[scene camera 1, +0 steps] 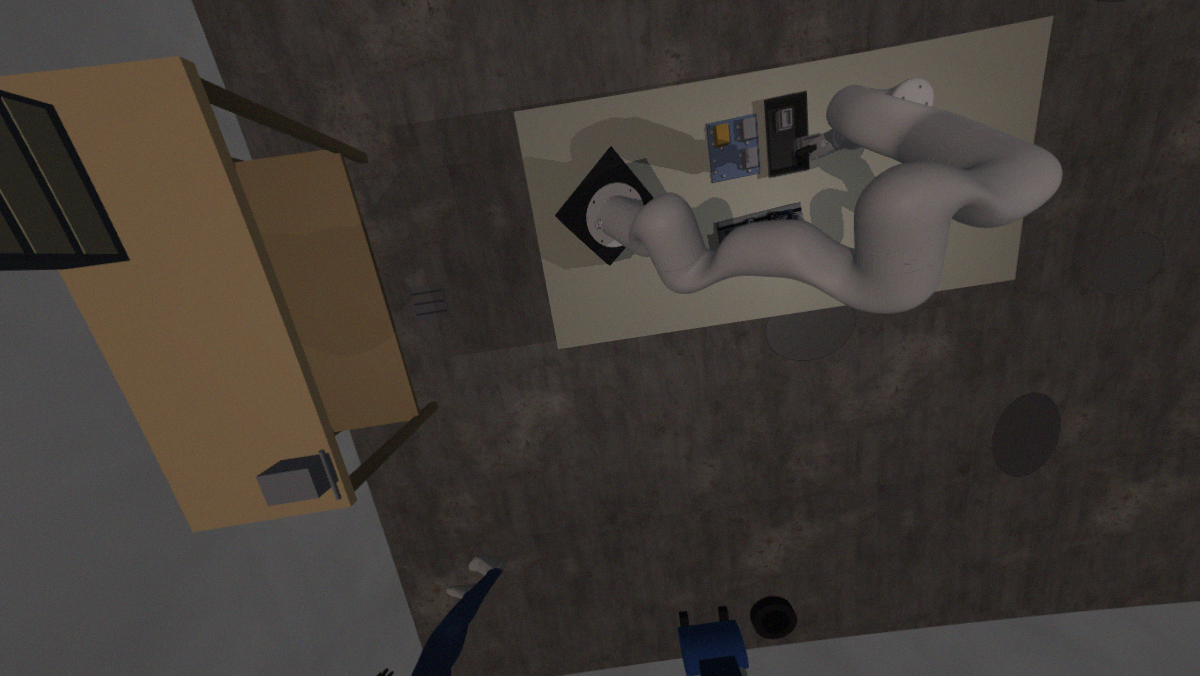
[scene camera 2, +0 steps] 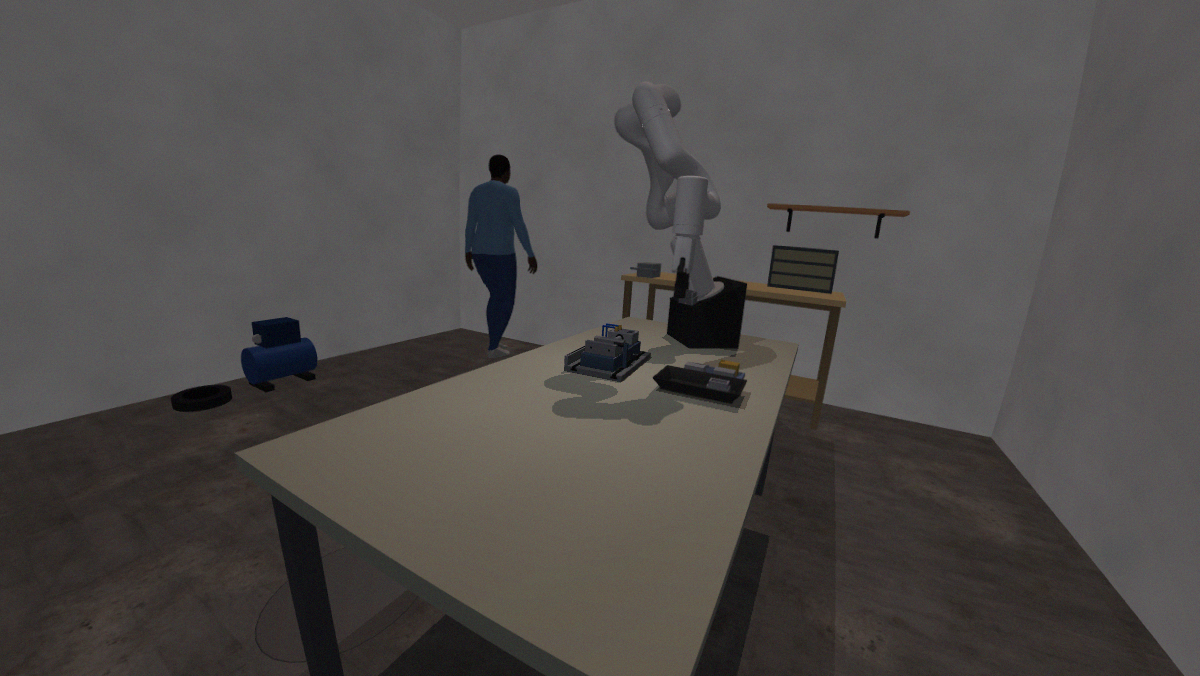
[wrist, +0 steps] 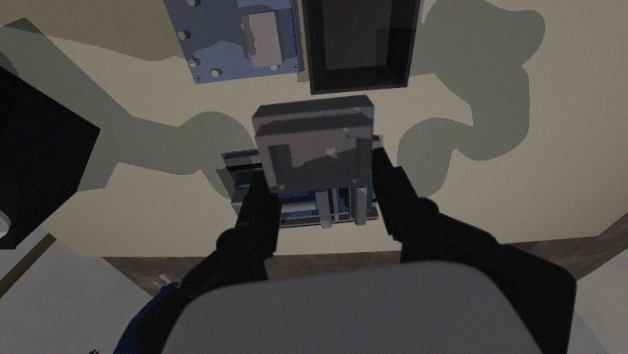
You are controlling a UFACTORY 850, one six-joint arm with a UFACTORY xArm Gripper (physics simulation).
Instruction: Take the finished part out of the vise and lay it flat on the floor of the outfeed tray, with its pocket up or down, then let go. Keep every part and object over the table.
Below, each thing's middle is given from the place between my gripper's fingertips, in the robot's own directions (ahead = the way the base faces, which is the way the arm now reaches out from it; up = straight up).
The blue board [scene camera 1: 727, 162] lies 9 cm behind my hand, 11 cm to the left of it and 25 cm below it.
